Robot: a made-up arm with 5 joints.
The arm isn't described. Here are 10 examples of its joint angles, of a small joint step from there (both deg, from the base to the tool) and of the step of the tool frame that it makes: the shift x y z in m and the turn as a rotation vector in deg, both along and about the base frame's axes.
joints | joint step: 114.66 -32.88 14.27 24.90 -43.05 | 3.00 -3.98 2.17 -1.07 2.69
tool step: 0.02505 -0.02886 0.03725 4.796 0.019 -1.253
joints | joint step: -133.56 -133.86 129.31 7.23 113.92 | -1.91 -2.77 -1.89 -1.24 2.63
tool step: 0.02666 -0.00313 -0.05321 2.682 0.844 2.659
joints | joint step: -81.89 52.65 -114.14 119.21 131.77 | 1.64 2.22 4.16 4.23 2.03
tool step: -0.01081 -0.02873 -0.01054 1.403 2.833 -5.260
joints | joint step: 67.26 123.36 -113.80 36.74 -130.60 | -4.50 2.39 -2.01 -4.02 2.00
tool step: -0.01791 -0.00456 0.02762 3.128 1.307 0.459
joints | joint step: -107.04 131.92 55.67 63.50 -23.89 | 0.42 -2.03 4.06 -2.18 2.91
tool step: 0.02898 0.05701 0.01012 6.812 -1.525 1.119
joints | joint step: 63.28 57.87 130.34 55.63 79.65 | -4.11 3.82 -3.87 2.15 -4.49
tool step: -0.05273 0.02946 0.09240 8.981 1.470 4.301
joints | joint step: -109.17 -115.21 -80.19 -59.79 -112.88 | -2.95 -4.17 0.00 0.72 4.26
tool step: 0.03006 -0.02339 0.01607 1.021 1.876 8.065
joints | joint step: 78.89 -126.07 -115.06 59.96 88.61 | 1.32 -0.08 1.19 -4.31 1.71
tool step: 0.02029 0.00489 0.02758 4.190 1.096 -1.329
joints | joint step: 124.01 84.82 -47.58 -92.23 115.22 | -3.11 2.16 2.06 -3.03 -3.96
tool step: -0.00820 -0.02130 0.06515 -5.737 3.789 4.781
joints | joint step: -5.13 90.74 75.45 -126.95 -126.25 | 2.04 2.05 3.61 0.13 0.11
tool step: -0.03534 -0.00929 0.00587 2.355 -2.294 3.378
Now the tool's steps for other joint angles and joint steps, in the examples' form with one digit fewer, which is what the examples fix.
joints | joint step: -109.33 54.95 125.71 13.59 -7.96 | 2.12 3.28 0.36 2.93 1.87
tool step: 0.0479 0.0027 0.0044 1.66 -3.14 -5.40
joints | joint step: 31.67 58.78 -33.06 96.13 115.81 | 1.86 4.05 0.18 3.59 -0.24
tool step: -0.0173 -0.0368 -0.0111 1.13 -0.22 -0.07
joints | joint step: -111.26 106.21 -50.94 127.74 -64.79 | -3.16 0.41 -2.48 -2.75 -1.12
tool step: -0.0090 -0.0212 -0.0141 -2.85 1.06 -0.30
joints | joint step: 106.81 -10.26 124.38 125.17 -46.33 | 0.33 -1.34 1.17 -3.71 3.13
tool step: 0.0277 -0.0010 0.0085 2.98 -1.16 -4.95
